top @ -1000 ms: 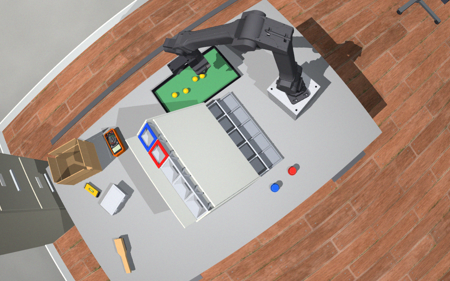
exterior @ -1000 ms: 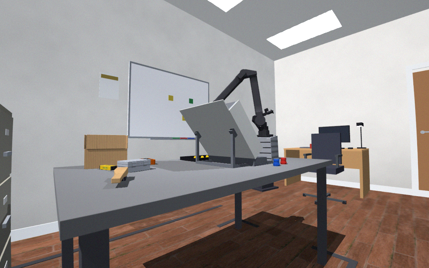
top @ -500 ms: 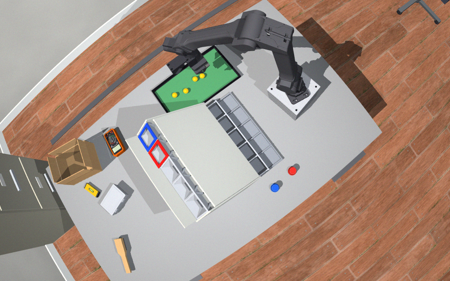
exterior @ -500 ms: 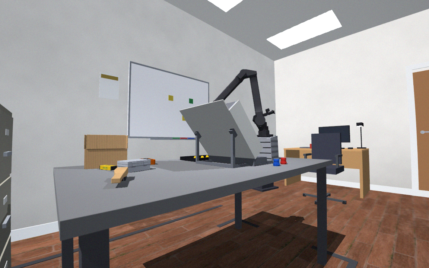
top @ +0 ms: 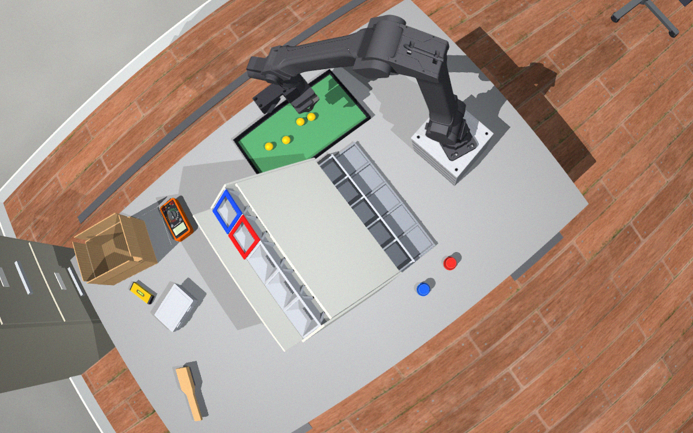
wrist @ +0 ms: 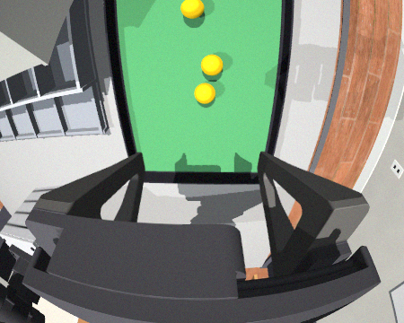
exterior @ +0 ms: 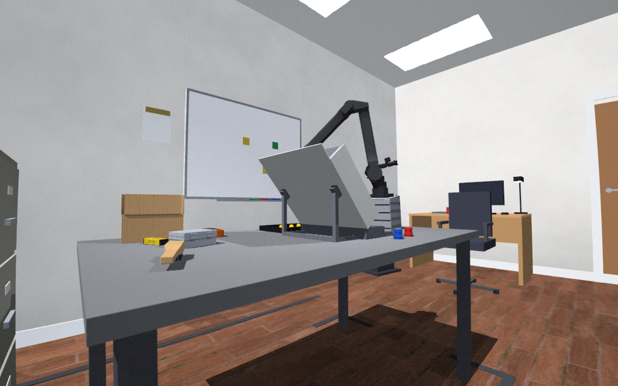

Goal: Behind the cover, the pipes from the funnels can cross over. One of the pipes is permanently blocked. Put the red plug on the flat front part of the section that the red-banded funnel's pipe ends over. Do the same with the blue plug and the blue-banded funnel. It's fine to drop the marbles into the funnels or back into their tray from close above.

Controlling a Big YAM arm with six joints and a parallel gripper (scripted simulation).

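Right now my hand is 150 mm above the green tray, 40 mm short of it and 10 mm to the right of it. Also, from my hand: multimeter (520 mm ahead, 140 mm below, 80 mm to the left); then sloped cover (360 mm to the left, 110 mm ahead, 50 mm above); then grey case (640 mm ahead, 330 mm to the left, 130 mm below).
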